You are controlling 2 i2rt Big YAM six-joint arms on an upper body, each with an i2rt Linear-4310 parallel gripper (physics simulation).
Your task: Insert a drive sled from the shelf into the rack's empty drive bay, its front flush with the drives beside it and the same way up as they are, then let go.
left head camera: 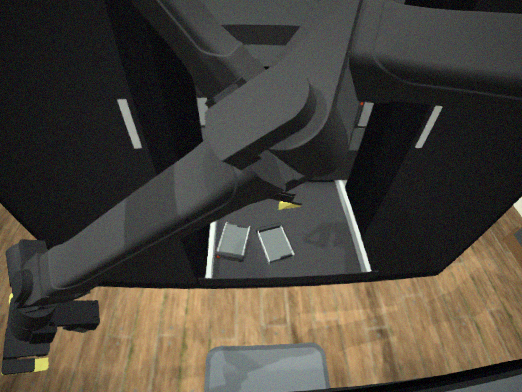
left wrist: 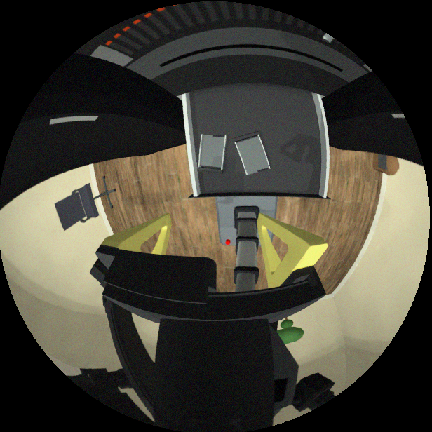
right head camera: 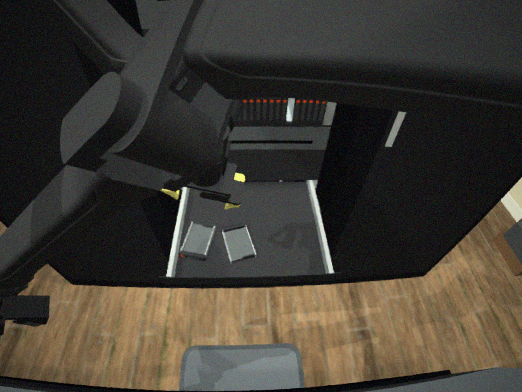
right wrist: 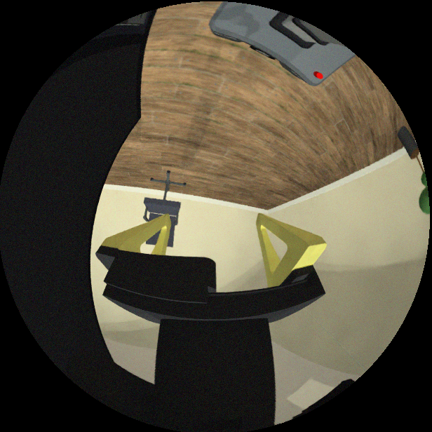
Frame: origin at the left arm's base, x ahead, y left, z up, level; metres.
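Seen in the pictures: left gripper, fingertip midpoint: [right head camera: 201,202]; right gripper, fingertip midpoint: [left head camera: 23,343].
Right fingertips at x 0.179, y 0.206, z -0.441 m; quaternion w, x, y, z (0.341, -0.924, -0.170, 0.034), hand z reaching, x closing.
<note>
Offsets run from my right fingertips to a thing's top centre. "pt": to the spot under its first point. Level surfaces: height alone.
Two grey drive sleds lie flat and apart on the dark pull-out shelf {0.169 m down} [left head camera: 320,210] [right head camera: 295,210] [left wrist: 285,107]. The left sled {0.339 m ahead, 0.393 m right, 0.152 m down} [left head camera: 233,241] [right head camera: 198,240] [left wrist: 212,151] shows an orange spot at its near left corner in both head views. The other sled {0.333 m ahead, 0.513 m right, 0.152 m down} [left head camera: 276,243] [right head camera: 239,243] [left wrist: 252,155] lies turned, right of it. Behind the shelf, a row of dark drives {pt 0.558 m ahead, 0.594 m right, 0.136 m up} [right head camera: 265,111] with orange tops has one bright gap, the empty bay {0.640 m ahead, 0.663 m right, 0.186 m up} [right head camera: 290,110] [left wrist: 328,37]. My left gripper [right head camera: 201,199] [left wrist: 213,217] is open and empty above the shelf. My right gripper [right wrist: 213,217] is open and empty, out beside the rack.
The shelf has white side rails {pt 0.368 m ahead, 0.764 m right, 0.136 m down} [left head camera: 355,225] [right head camera: 320,225] [left wrist: 190,145]. Black rack doors [left head camera: 450,200] [right head camera: 390,200] flank it on both sides. My arms cover much of the rack front in the left head view. A grey base {0.737 m down} [left head camera: 267,367] [right head camera: 242,367] stands on the wooden floor {0.997 m down} [left head camera: 150,330].
</note>
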